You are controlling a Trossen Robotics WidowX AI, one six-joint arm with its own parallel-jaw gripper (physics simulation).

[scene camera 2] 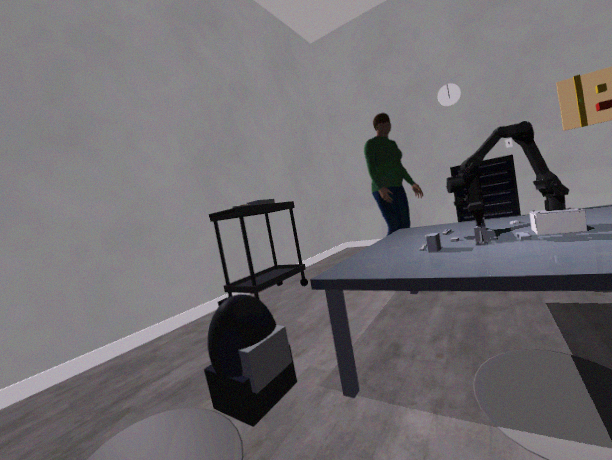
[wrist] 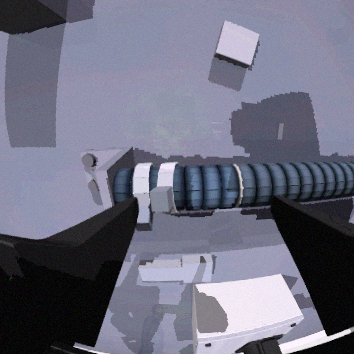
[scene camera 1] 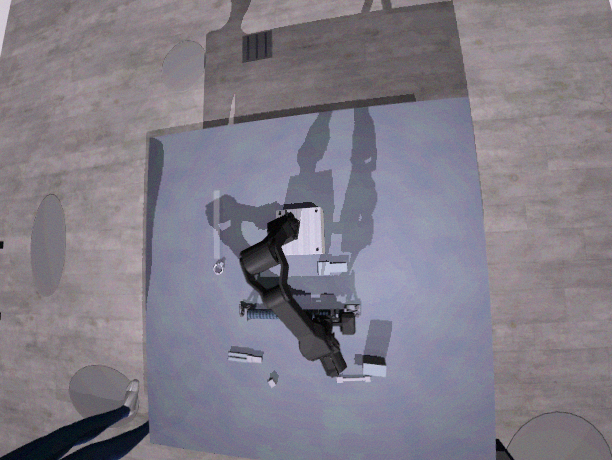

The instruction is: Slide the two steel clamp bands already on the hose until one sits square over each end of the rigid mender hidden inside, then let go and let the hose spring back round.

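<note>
The blue ribbed hose (scene camera 1: 262, 314) (wrist: 212, 185) lies straight across the wrist view, beside a pale end bracket (wrist: 107, 175) at its left end. Two steel clamp bands sit close together near that end: one band (wrist: 143, 180) with a tab hanging down, and a second band (wrist: 167, 175) with a grey block on its near side. A thin pale ring line (wrist: 240, 185) circles the hose farther right. The mender inside is hidden. My gripper (scene camera 2: 480, 221) (wrist: 206, 203) is open and empty, its fingertips apart along the hose's near side; the arm hides it in scene camera 1.
A white box (scene camera 1: 307, 232) (scene camera 2: 557, 221) (wrist: 250, 310) stands by the arm's base. A white block (scene camera 1: 332, 268) (wrist: 175, 270) lies between it and the hose. A small cube (scene camera 1: 271, 382) (wrist: 237, 44), a slotted piece (scene camera 1: 245, 356) and an upright block (scene camera 1: 375, 367) (scene camera 2: 433, 242) are beyond the hose.
</note>
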